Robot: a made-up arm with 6 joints.
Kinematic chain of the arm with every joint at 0, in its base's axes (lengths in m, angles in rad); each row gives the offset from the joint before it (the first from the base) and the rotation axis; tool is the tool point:
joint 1: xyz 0 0 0.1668 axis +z
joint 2: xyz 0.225 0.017 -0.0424 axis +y
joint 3: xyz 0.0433 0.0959 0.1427 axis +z
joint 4: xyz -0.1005 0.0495 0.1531 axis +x
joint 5: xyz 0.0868 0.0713 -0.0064 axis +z
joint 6: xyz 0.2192 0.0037 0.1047 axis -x
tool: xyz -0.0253 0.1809 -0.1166
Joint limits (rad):
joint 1: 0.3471..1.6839
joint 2: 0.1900..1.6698
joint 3: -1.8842..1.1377
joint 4: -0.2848..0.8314
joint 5: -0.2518..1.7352
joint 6: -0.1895..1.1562
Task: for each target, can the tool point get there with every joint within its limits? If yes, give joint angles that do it. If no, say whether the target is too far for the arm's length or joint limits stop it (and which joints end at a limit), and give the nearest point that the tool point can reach.
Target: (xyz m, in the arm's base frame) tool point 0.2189 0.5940 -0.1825
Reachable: yes | joints 0.8545 1.3411 -0.8925 0.1455 0.2943 0.1861
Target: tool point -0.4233 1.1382 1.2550
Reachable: no: too far | nearest point -0.2330 0.6265 0.6202 | short by 0.837 m
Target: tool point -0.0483 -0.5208 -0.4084
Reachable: no: joint limits stop it (at a limit: joint 1, joint 2, joint 3, joint 4) | nearest point 0.3544 0.0446 -0.1878 | short by 0.728 m
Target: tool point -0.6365 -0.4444 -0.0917
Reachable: no: joint limits stop it (at a limit: joint 1, joint 2, joint 4) | nearest point -0.3605 0.0106 0.3225 | short by 0.674 m
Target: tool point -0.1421 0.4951 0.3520
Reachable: yes | joints 1.0199 1.2419 0.6209 -0.1020 1.0174 0.3693
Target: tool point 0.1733 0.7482 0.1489
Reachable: yes | joints 0.8305 0.8238 -0.8958 0.4264 1.2018 0.4276
